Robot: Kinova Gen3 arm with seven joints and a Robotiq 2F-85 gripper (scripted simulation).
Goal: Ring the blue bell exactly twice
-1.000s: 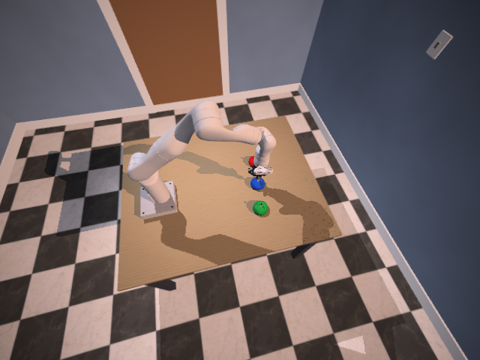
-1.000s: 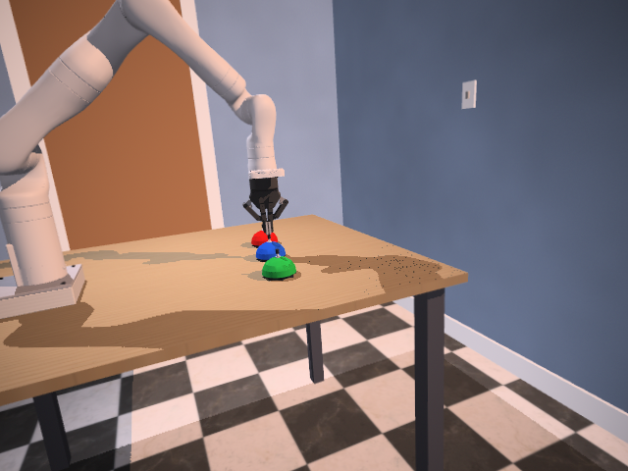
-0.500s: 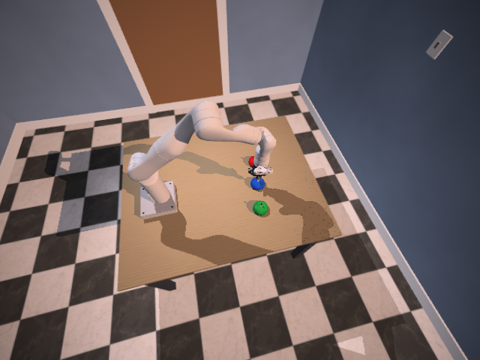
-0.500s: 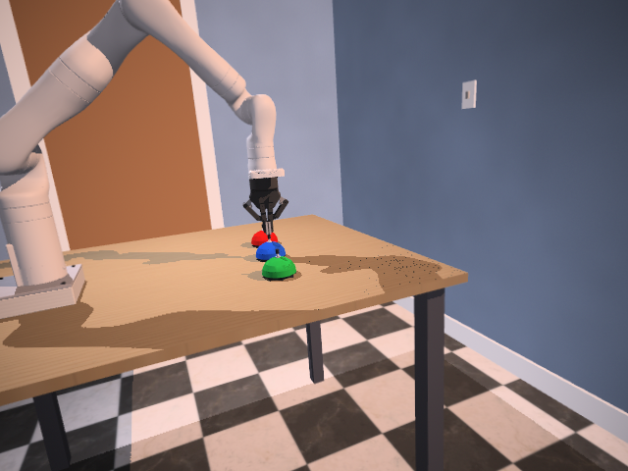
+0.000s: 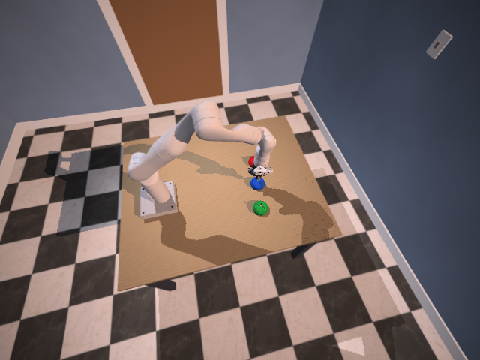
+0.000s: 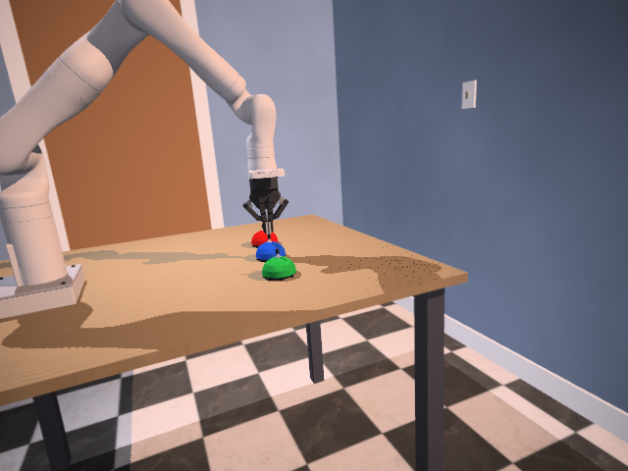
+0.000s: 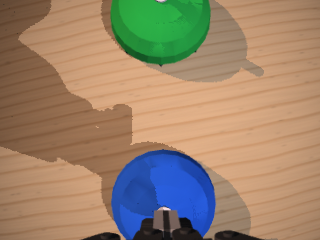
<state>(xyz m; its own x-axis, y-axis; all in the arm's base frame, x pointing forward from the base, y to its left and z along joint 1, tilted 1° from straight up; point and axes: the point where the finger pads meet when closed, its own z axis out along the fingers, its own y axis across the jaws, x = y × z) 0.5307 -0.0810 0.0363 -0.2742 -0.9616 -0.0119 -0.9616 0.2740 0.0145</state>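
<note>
Now: the blue bell 50 mm below my hand. The rest, counted from my hand: green bell: 40 mm behind, 150 mm to the right, 50 mm below; red bell: 40 mm ahead, 150 mm to the left, 50 mm below.
</note>
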